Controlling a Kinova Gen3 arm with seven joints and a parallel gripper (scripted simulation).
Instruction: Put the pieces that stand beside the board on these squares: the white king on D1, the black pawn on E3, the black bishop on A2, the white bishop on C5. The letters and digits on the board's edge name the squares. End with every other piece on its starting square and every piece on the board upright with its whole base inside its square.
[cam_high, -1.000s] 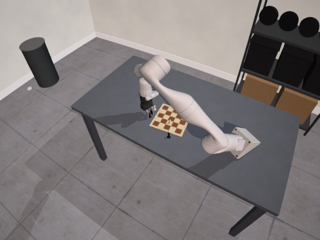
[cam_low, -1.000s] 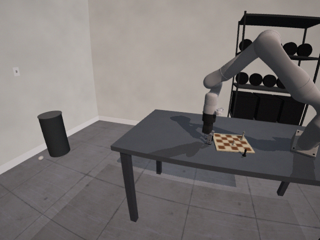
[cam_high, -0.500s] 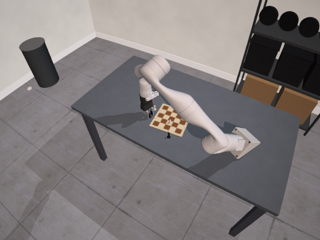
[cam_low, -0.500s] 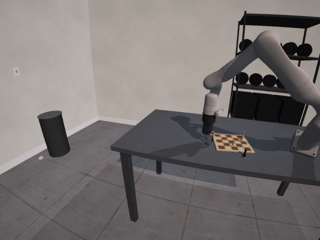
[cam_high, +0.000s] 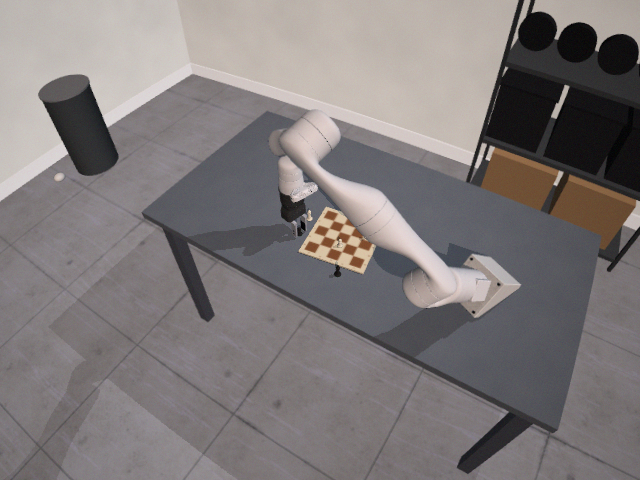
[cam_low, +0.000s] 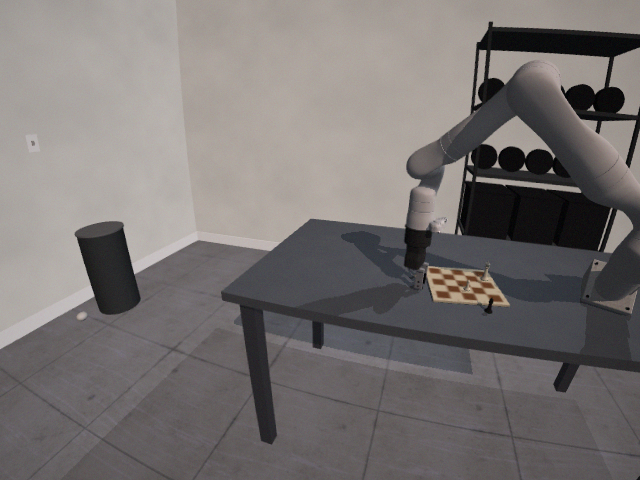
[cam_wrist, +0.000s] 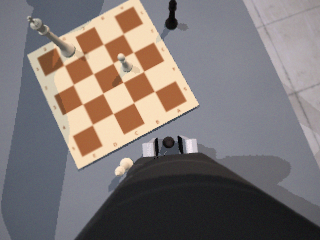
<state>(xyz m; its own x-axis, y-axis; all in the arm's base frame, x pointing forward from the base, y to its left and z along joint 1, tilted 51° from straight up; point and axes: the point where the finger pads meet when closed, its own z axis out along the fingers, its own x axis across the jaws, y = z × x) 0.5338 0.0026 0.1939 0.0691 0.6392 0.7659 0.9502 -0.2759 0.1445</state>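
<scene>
The black pawn is 10 mm below my hand. From my hand the other things lie so: chessboard 120 mm behind, 80 mm to the right, 20 mm below; then white bishop 20 mm ahead, 70 mm to the right; then black bishop 200 mm behind, 40 mm to the left.
</scene>
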